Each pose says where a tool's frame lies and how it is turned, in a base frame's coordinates. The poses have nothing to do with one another.
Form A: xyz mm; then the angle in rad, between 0 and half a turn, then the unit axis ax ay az.
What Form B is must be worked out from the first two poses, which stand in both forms.
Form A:
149 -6 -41 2.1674 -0.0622 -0.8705 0.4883
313 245 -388 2.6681 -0.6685 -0.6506 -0.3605
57 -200 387 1.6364 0.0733 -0.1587 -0.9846
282 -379 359 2.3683 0.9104 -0.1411 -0.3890
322 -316 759 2.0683 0.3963 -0.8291 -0.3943
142 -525 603 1.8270 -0.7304 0.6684 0.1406
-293 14 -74 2.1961 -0.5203 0.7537 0.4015
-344 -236 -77 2.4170 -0.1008 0.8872 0.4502
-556 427 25 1.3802 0.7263 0.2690 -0.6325
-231 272 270 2.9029 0.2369 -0.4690 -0.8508
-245 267 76 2.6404 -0.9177 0.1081 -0.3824
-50 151 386 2.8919 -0.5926 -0.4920 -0.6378
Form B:
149 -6 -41 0.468 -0.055 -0.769 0.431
313 245 -388 0.235 -0.650 -0.632 -0.350
57 -200 387 0.684 0.054 -0.116 -0.719
282 -379 359 0.377 0.843 -0.131 -0.360
322 -316 759 0.511 0.341 -0.713 -0.339
142 -525 603 0.611 -0.578 0.529 0.111
-293 14 -74 0.455 -0.463 0.671 0.357
-344 -236 -77 0.354 -0.094 0.830 0.421
-556 427 25 0.771 0.462 0.171 -0.403
-231 272 270 0.119 0.235 -0.466 -0.845
-245 267 76 0.248 -0.889 0.105 -0.370
-50 151 386 0.125 -0.588 -0.488 -0.633

